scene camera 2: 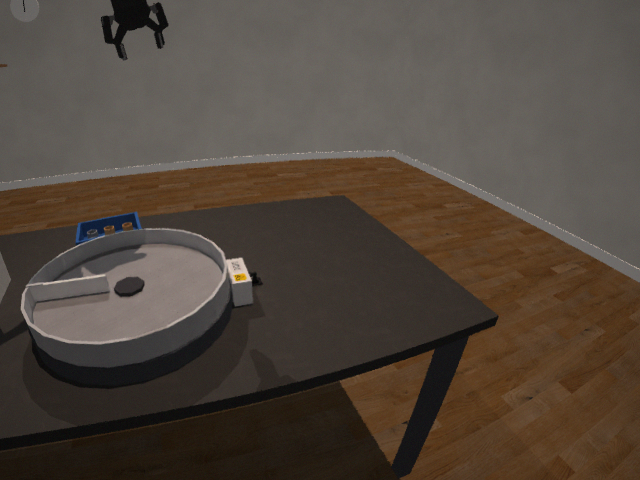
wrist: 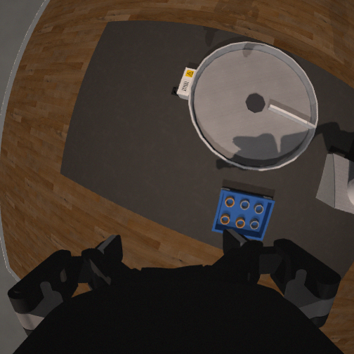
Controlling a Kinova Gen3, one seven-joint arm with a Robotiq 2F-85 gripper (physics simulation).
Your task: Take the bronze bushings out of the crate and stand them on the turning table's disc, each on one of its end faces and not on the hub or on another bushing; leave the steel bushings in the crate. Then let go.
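Places are measured from the arm's base along level axes (x back, y right, z up), in centimetres.
Pixels of known places: gripper, fingertip midpoint: [scene camera 2: 143, 53].
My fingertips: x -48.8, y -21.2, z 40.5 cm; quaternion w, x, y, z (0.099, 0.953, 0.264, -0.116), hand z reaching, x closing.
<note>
Ahead of a thing's pixels: the offset from my fingertips to its top centre. "pt": to the spot under its first point.
The blue crate {dz -46.1, dx +16.9, dy -6.5 cm} [scene camera 2: 107, 217] [wrist: 268, 219] holds three bronze bushings, marked in the wrist view as one bronze bushing [wrist: 225, 202], a second bronze bushing [wrist: 221, 219] and a third bronze bushing [wrist: 236, 223]. Three steel bushings are also in it: one steel bushing [wrist: 240, 204], another steel bushing [wrist: 254, 207] and a corner steel bushing [wrist: 250, 224]. The turning table's disc {dz -45.0, dx +2.6, dy +27.7 cm} [scene camera 2: 170, 279] [wrist: 220, 100] carries no bushing; its dark hub {dz -45.0, dx +2.6, dy +27.7 cm} [scene camera 2: 129, 286] [wrist: 255, 103] is at the centre. My gripper [scene camera 2: 142, 49] [wrist: 171, 244] is open and empty, high above the table. Its right finger overlaps the crate's near edge in the wrist view.
A raised rim {pt dz -43.3, dx -9.1, dy +45.1 cm} [scene camera 2: 175, 330] [wrist: 192, 117] surrounds the disc. A white divider {pt dz -43.7, dx +14.1, dy +29.7 cm} [scene camera 2: 72, 288] [wrist: 292, 116] runs from the rim towards the hub. A white box with a yellow label {dz -45.3, dx -20.5, dy +24.4 cm} [scene camera 2: 240, 289] [wrist: 185, 86] adjoins the rim. A pale block [wrist: 330, 182] stands at the wrist view's right.
</note>
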